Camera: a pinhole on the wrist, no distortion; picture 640 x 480 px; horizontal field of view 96.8 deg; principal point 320.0 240.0 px. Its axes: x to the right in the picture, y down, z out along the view. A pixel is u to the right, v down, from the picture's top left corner.
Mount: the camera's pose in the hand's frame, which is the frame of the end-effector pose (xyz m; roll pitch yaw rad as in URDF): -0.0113 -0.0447 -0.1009 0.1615 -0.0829 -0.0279
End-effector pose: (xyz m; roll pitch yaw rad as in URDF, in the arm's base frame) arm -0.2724 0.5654 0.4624 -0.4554 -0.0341 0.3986
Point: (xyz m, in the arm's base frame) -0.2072 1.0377 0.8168
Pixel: 489 435
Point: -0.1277 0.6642 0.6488
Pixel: 553 288
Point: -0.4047 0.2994 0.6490
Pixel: 100 21
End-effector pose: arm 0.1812 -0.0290 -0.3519 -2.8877 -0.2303 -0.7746
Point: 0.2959 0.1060 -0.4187
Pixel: 325 142
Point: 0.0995 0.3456 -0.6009
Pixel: 64 186
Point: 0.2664 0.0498 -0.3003
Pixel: 437 38
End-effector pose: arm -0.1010 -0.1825 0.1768 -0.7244 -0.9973 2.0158
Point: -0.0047 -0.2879 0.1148
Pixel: 124 202
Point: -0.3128 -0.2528 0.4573
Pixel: 594 415
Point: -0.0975 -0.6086 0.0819
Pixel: 165 281
